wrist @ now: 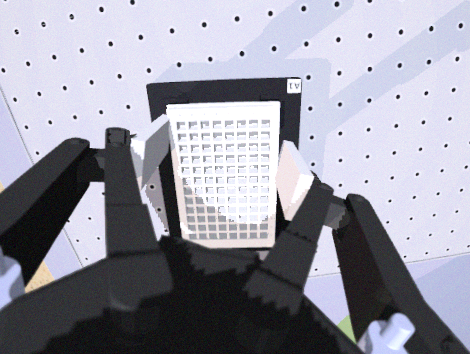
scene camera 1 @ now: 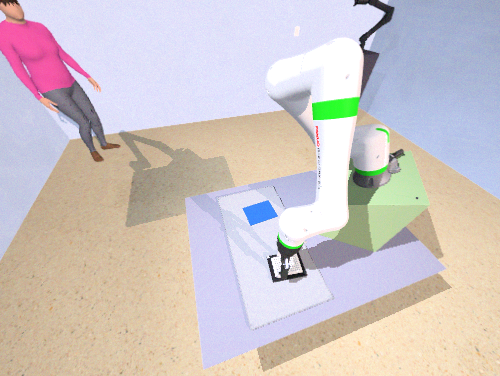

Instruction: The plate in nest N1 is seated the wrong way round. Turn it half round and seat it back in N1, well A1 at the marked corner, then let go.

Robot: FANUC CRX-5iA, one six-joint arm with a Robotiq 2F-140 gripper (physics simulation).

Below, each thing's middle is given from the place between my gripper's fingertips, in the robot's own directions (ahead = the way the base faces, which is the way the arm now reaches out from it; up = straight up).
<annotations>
I see my gripper 3 cm past the white well plate (wrist: 224, 155) and 1 cm to the right of it. The rest, counted from my hand: black nest (wrist: 248, 89): 3 cm behind, 1 cm to the left, 1 cm below.
</annotations>
